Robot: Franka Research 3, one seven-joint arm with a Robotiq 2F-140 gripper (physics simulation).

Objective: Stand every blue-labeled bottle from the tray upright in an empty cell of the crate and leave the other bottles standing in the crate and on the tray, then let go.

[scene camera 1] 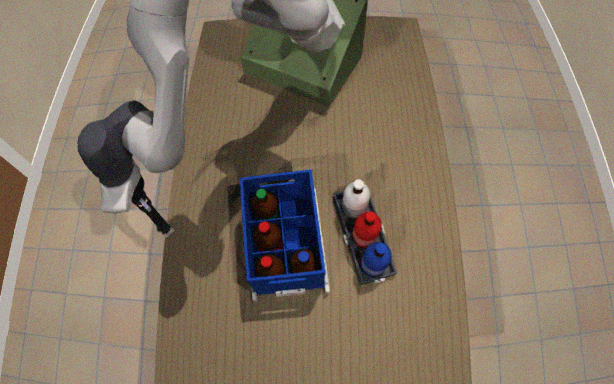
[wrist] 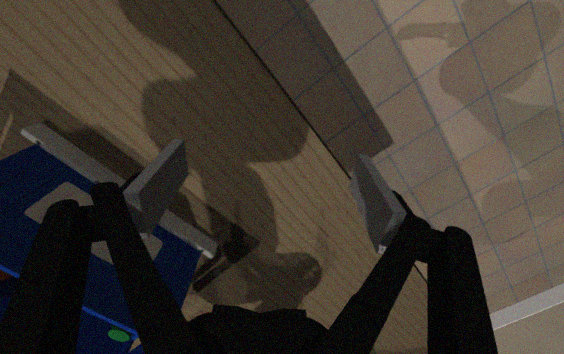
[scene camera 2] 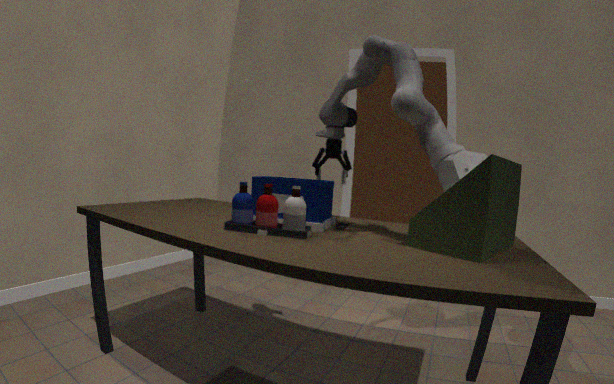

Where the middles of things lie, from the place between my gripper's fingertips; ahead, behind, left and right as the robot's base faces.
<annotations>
My gripper is now 20 mm short of the green-capped bottle (scene camera 1: 264,204), 300 mm to the right of it and 70 mm above it. The rest, counted from my hand: red bottle (scene camera 1: 367,227): 160 mm ahead, 550 mm to the left, 70 mm below; white bottle (scene camera 1: 356,195): 60 mm ahead, 540 mm to the left, 70 mm below.
</annotations>
